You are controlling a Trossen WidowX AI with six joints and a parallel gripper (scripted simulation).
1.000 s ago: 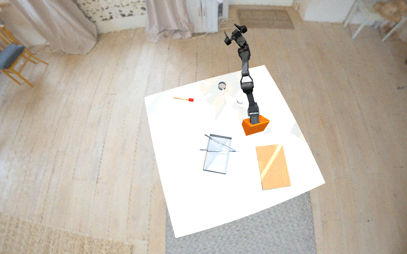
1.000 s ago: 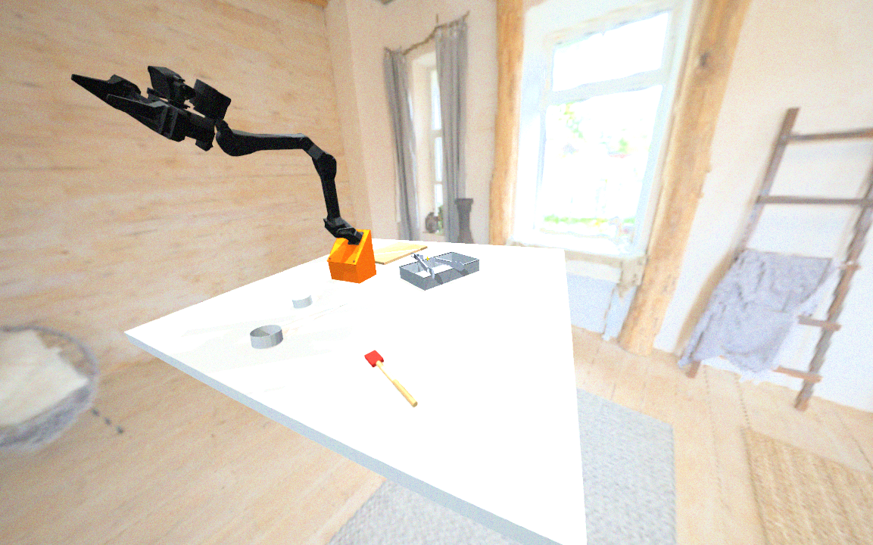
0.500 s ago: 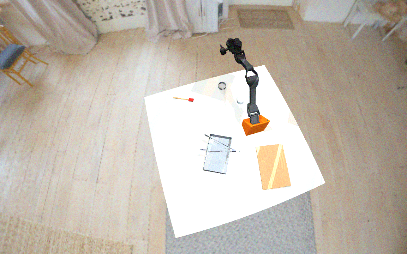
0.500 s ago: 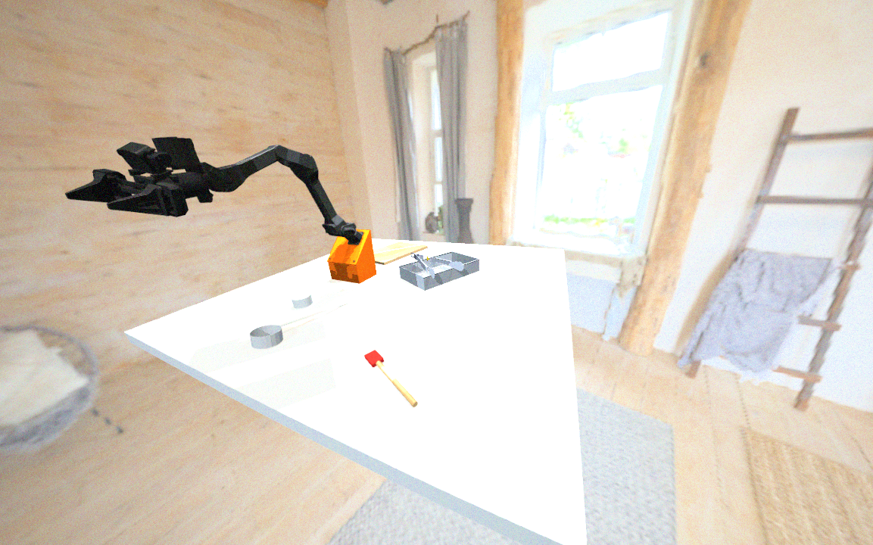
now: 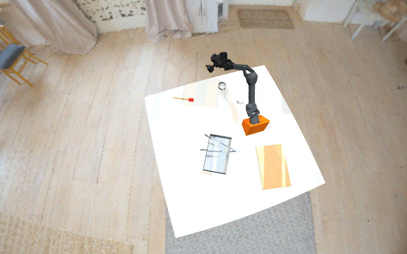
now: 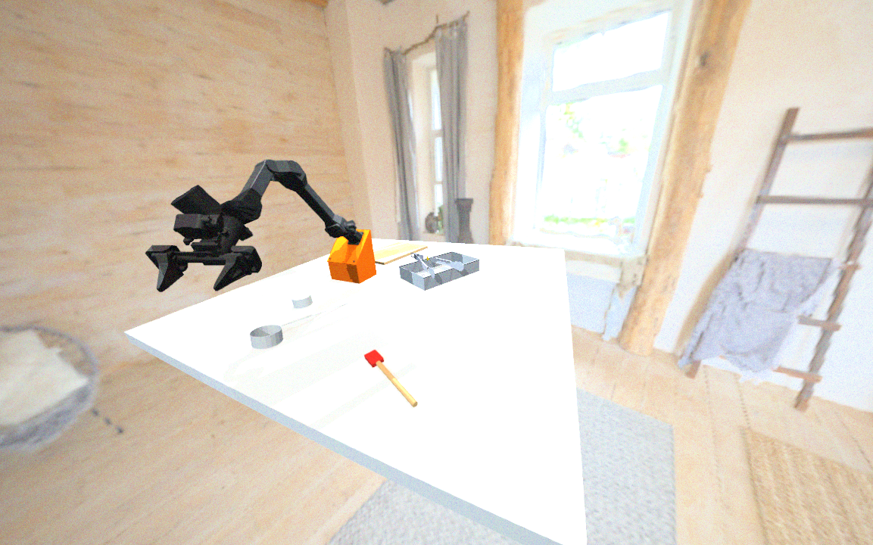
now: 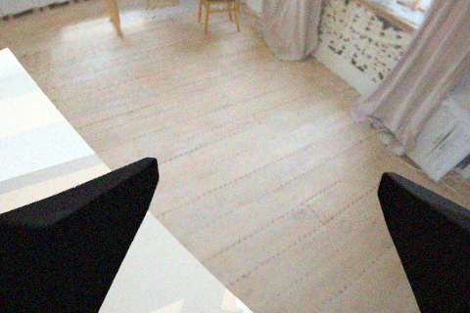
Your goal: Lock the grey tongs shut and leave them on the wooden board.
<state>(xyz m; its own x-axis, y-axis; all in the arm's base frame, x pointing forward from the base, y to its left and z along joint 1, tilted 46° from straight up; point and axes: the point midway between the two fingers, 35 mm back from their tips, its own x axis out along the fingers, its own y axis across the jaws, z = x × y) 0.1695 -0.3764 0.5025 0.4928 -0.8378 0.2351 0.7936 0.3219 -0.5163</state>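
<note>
The yellow lock piece lies 10 cm ahead of my gripper tip, 77 cm to the left of it and 17 cm below it. From my gripper tip the other things lie so: roasting tin (16 cm ahead, 77 cm to the left, 21 cm below); wooden board (25 cm behind, 100 cm to the left, 23 cm below).
</note>
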